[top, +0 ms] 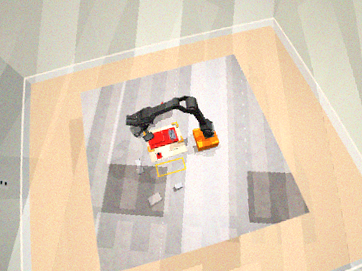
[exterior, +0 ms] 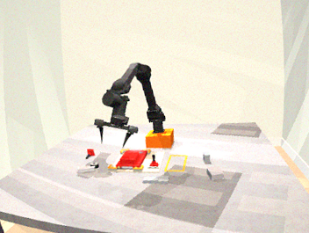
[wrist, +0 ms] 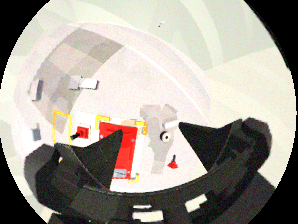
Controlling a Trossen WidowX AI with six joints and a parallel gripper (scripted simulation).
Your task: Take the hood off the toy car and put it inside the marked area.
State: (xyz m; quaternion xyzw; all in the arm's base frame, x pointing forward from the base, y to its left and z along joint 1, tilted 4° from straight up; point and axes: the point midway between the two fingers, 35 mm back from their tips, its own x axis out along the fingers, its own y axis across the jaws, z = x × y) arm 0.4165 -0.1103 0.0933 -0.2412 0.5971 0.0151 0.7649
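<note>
My gripper tip is now 80 mm past the red hood, 50 mm to the right of it and 80 mm above it.
</note>
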